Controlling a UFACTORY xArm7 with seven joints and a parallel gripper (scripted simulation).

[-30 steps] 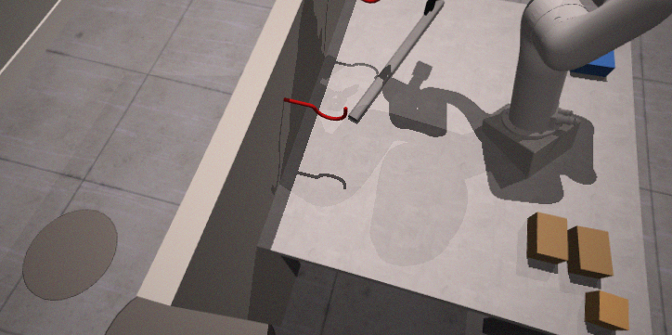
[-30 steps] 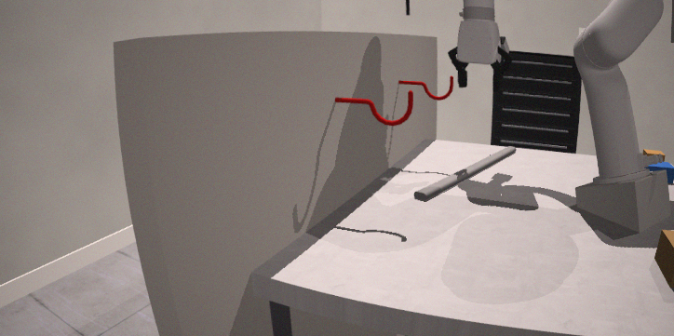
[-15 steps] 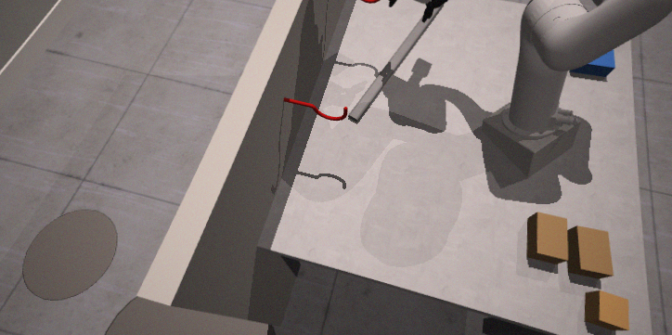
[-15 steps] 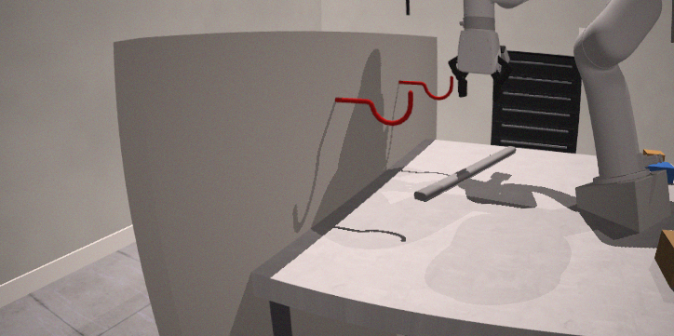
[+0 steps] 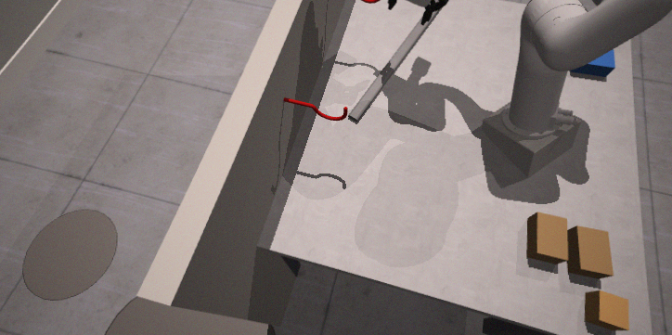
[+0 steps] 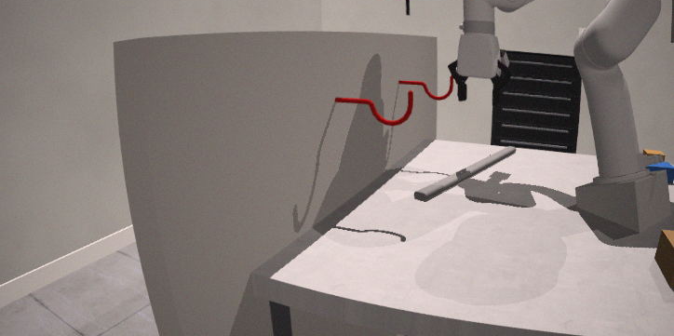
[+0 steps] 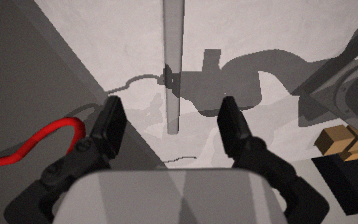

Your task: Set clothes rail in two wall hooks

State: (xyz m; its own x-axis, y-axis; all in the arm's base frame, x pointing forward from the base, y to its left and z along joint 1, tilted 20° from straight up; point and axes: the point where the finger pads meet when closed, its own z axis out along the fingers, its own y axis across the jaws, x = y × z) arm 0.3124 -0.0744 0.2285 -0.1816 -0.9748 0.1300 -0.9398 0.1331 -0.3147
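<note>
Right now my hand is 170 mm above the grey clothes rail. From my hand the other things lie so: grey wall panel (390 mm below, 210 mm ahead, 190 mm to the left); then blue block (480 mm behind, 160 mm to the right, 150 mm below).
</note>
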